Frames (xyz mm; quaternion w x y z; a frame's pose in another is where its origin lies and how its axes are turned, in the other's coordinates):
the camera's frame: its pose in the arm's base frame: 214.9 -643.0 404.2 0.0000 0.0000 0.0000 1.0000
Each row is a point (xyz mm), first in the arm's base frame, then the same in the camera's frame.
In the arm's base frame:
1: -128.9 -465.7 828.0
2: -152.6 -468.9 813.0
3: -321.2 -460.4 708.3
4: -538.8 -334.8 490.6
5: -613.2 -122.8 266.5
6: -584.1 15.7 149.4
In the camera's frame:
1: 343.8 -177.3 423.8
2: 367.5 -174.1 408.8
3: 536.1 -182.6 304.1
4: 753.7 -308.2 86.4
5: 828.1 -520.2 -137.7
6: 799.0 -658.7 -254.8

